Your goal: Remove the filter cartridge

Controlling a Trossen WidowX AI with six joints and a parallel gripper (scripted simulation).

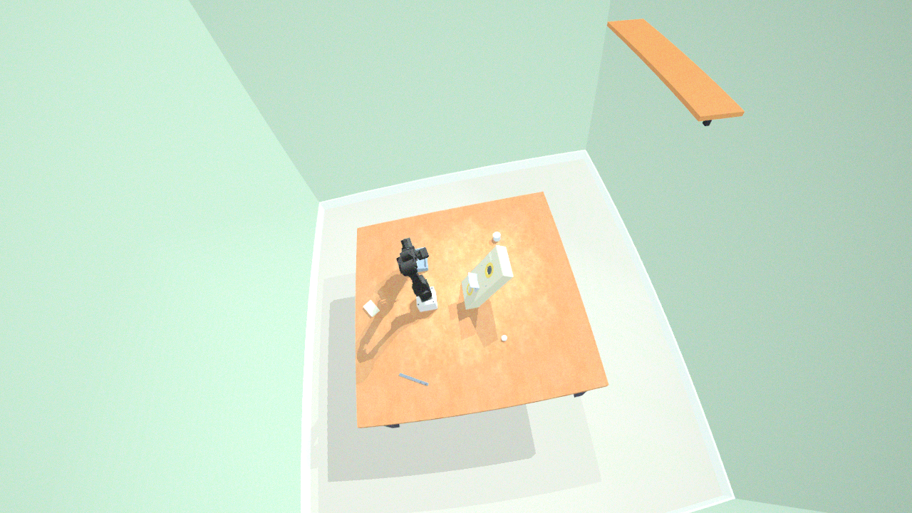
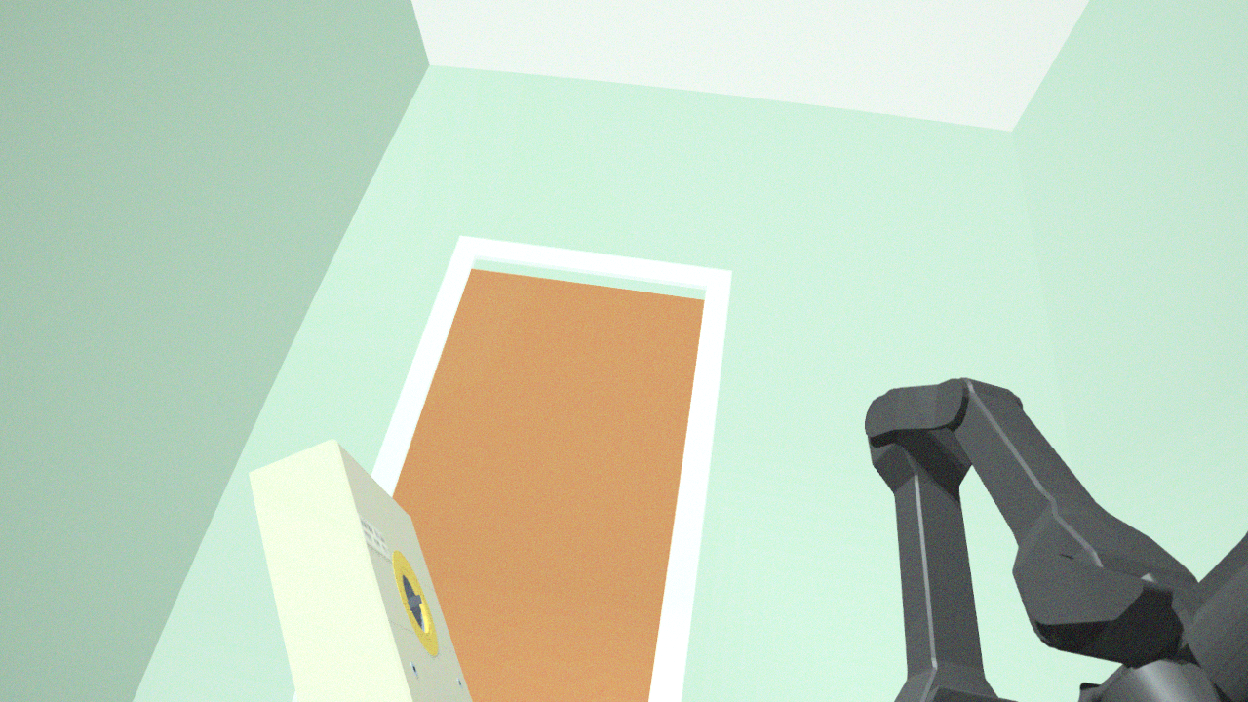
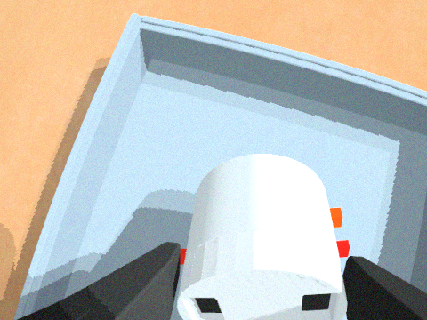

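My gripper tip is 10 mm to the left of the round filter cartridge and 10 mm above it. Also, from my gripper tip: cream service panel 340 mm to the right, 340 mm ahead, 100 mm above; then white square pad 330 mm behind, 210 mm to the right, 40 mm below.
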